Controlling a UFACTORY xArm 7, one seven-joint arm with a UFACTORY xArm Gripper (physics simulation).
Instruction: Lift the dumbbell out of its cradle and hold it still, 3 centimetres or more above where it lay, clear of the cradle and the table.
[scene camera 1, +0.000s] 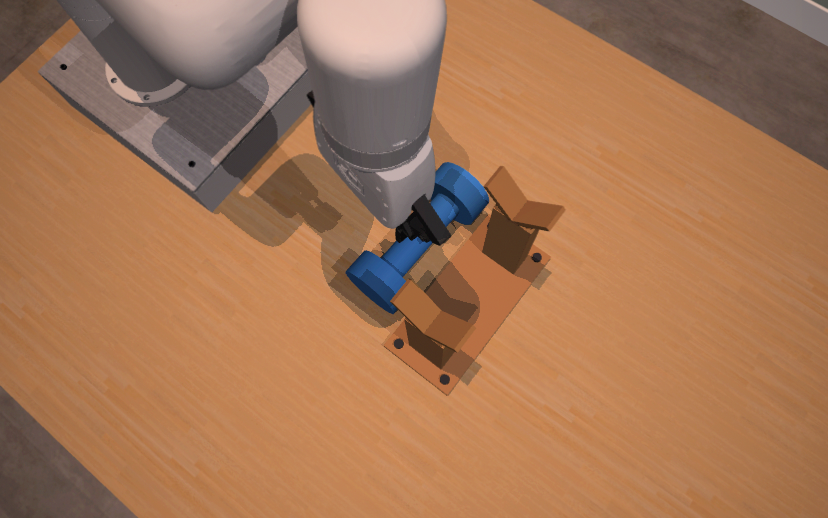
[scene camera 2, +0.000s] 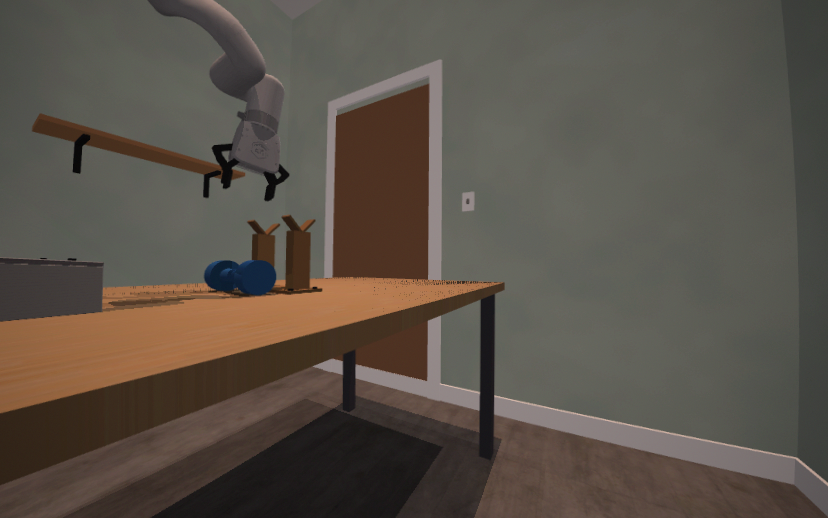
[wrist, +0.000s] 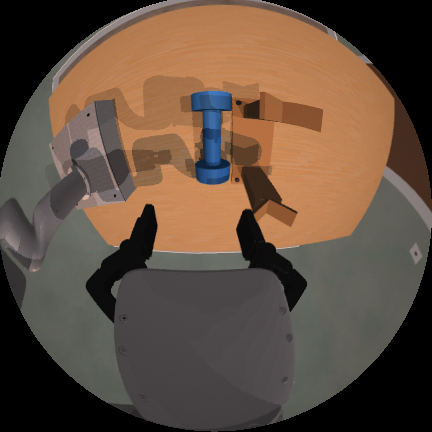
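Observation:
The blue dumbbell lies on its side on the table, beside the brown cradle, on the side facing the robot's base. The cradle's two V-topped posts hold nothing. My gripper is open and empty. It hangs well above the dumbbell and higher than the post tops in the second scene view. In the first scene view it overlaps the dumbbell's handle, and one finger is mostly hidden by the hand. In the wrist view the dumbbell shows beyond the fingertips.
The grey base block stands on the table on the other side of the dumbbell from the cradle. The cradle's posts stand much taller than the lying dumbbell. A wall shelf shows behind the arm.

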